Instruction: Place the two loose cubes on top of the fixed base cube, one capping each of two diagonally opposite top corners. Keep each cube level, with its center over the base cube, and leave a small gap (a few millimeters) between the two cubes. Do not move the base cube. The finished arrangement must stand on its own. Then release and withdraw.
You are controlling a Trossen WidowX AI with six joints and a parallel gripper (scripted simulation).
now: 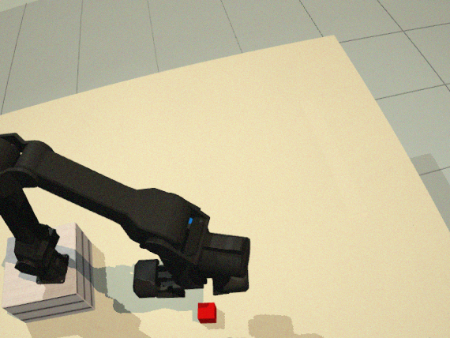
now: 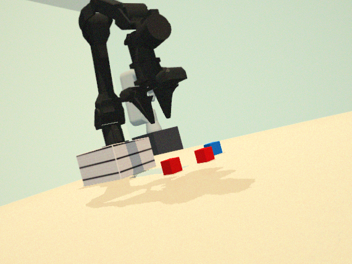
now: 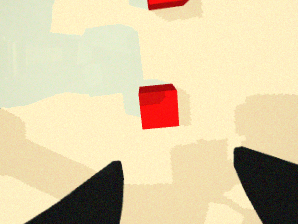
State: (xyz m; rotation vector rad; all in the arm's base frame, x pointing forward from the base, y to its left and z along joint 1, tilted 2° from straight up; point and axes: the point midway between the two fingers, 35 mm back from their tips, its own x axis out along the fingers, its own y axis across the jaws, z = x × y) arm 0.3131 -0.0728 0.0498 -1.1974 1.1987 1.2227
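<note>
My gripper tip is now 11 cm above the red cube. The rest, counted from my gripper tip: blue cube: 21 cm to the left, 11 cm below, 4 cm behind.
</note>
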